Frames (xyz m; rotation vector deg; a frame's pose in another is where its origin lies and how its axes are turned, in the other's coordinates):
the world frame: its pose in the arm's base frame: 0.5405 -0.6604 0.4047 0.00 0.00 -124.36
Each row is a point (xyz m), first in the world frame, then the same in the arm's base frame.
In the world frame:
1: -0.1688 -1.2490 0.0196
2: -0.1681 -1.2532 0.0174
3: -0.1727 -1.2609 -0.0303
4: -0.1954 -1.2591 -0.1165
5: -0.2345 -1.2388 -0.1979
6: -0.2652 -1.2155 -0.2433
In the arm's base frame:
1: -0.3953 0.1839 0.4243
2: -0.3992 0.1857 0.4221
3: -0.4029 0.1938 0.3744
4: -0.3886 0.2115 0.2882
5: -0.3498 0.2323 0.2068
6: -0.3132 0.2445 0.1614

